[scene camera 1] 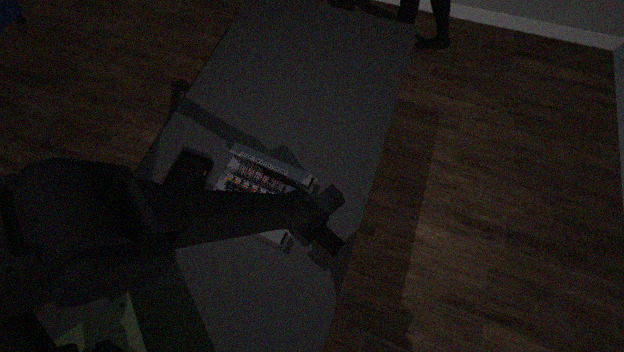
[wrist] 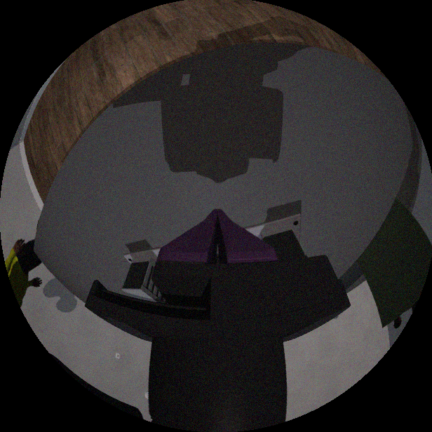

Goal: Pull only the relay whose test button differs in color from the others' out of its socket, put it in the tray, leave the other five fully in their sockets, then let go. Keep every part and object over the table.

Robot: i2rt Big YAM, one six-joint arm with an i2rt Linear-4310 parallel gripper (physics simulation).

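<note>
The light panel lies on the grey table, partly under the arm. Rows of wires and small orange and red spots show on it in the scene view. The picture is too dark and the arm covers too much to tell single relays or their test buttons apart. My gripper is shut and empty; its purple fingertips meet above the panel's edge in the wrist view. In the scene view the gripper's body hides the fingertips. A dark box-like object with a yellow spot stands left of the panel; whether it is the tray is unclear.
A slotted grey duct runs along the panel's far edge. A small bracket stands at its right end. The arm crosses the panel from the left. The table's right edge is close to the gripper. A person's legs show beyond the table.
</note>
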